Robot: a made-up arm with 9 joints. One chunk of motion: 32 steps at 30 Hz.
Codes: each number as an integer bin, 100 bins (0 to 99) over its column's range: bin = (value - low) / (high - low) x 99, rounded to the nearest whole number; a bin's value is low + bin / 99 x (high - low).
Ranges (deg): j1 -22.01..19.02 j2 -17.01..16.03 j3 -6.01..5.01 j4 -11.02..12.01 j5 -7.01..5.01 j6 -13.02..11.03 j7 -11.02..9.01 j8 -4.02..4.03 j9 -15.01..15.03
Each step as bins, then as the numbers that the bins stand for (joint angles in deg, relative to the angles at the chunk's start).
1 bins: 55 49 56 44 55 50 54 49 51
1 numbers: 0.78 -0.66 0.22 -0.78 -0.33 -0.87 -0.09 -0.04 0.47
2 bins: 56 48 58 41 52 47 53 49 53
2 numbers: 1.20 -0.99 0.45 -1.48 -0.70 -1.60 -0.30 -0.04 1.07
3 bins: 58 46 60 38 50 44 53 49 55
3 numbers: 2.03 -1.66 0.67 -2.18 -0.94 -2.33 -0.30 -0.04 1.68
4 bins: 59 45 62 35 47 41 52 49 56
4 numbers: 2.44 -1.99 0.89 -2.88 -1.30 -3.06 -0.50 -0.04 1.98
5 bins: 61 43 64 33 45 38 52 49 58
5 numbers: 3.27 -2.66 1.11 -3.34 -1.55 -3.79 -0.50 -0.04 2.59
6 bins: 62 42 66 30 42 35 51 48 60
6 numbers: 3.69 -2.99 1.34 -4.04 -1.91 -4.52 -0.70 -0.12 3.20
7 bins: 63 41 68 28 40 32 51 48 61
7 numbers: 4.10 -3.33 1.56 -4.51 -2.15 -5.25 -0.70 -0.12 3.50
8 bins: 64 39 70 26 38 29 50 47 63
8 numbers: 4.51 -3.99 1.78 -4.97 -2.40 -5.98 -0.90 -0.20 4.11
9 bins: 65 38 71 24 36 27 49 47 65
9 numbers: 4.93 -4.33 1.89 -5.44 -2.64 -6.46 -1.11 -0.20 4.71
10 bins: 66 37 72 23 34 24 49 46 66
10 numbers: 5.34 -4.66 2.00 -5.67 -2.88 -7.19 -1.11 -0.28 5.02
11 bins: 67 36 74 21 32 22 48 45 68
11 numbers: 5.76 -5.00 2.23 -6.13 -3.12 -7.68 -1.31 -0.36 5.62
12 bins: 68 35 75 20 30 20 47 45 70
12 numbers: 6.17 -5.33 2.34 -6.37 -3.37 -8.16 -1.51 -0.36 6.23
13 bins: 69 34 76 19 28 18 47 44 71
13 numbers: 6.59 -5.66 2.45 -6.60 -3.61 -8.65 -1.51 -0.44 6.53
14 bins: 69 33 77 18 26 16 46 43 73
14 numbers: 6.59 -6.00 2.56 -6.83 -3.85 -9.13 -1.71 -0.52 7.14
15 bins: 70 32 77 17 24 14 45 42 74
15 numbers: 7.00 -6.33 2.56 -7.07 -4.10 -9.62 -1.92 -0.60 7.44
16 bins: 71 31 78 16 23 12 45 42 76
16 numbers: 7.42 -6.66 2.67 -7.30 -4.22 -10.10 -1.92 -0.60 8.05
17 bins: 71 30 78 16 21 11 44 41 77
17 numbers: 7.42 -7.00 2.67 -7.30 -4.46 -10.35 -2.12 -0.69 8.35
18 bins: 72 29 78 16 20 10 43 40 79
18 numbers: 7.83 -7.33 2.67 -7.30 -4.58 -10.59 -2.32 -0.77 8.96
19 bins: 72 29 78 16 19 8 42 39 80
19 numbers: 7.83 -7.33 2.67 -7.30 -4.70 -11.08 -2.52 -0.85 9.26
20 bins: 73 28 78 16 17 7 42 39 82
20 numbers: 8.24 -7.67 2.67 -7.30 -4.95 -11.32 -2.52 -0.85 9.87
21 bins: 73 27 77 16 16 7 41 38 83
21 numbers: 8.24 -8.00 2.56 -7.30 -5.07 -11.32 -2.72 -0.93 10.18
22 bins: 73 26 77 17 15 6 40 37 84
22 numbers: 8.24 -8.33 2.56 -7.07 -5.19 -11.56 -2.93 -1.01 10.48
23 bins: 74 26 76 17 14 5 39 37 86
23 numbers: 8.66 -8.33 2.45 -7.07 -5.31 -11.81 -3.13 -1.01 11.09
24 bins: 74 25 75 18 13 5 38 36 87
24 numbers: 8.66 -8.67 2.34 -6.83 -5.43 -11.81 -3.33 -1.09 11.39
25 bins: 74 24 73 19 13 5 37 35 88
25 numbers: 8.66 -9.00 2.12 -6.60 -5.43 -11.81 -3.53 -1.17 11.69
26 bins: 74 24 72 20 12 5 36 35 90
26 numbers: 8.66 -9.00 2.00 -6.37 -5.55 -11.81 -3.74 -1.17 12.30
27 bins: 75 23 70 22 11 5 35 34 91
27 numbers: 9.07 -9.33 1.78 -5.90 -5.67 -11.81 -3.94 -1.26 12.60
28 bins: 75 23 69 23 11 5 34 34 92
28 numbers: 9.07 -9.33 1.67 -5.67 -5.67 -11.81 -4.14 -1.26 12.91
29 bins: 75 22 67 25 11 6 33 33 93
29 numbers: 9.07 -9.67 1.45 -5.20 -5.67 -11.56 -4.34 -1.34 13.21
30 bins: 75 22 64 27 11 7 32 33 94
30 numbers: 9.07 -9.67 1.11 -4.74 -5.67 -11.32 -4.55 -1.34 13.51
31 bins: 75 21 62 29 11 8 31 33 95
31 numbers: 9.07 -10.00 0.89 -4.27 -5.67 -11.08 -4.75 -1.34 13.82
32 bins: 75 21 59 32 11 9 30 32 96
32 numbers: 9.07 -10.00 0.56 -3.58 -5.67 -10.83 -4.95 -1.42 14.12
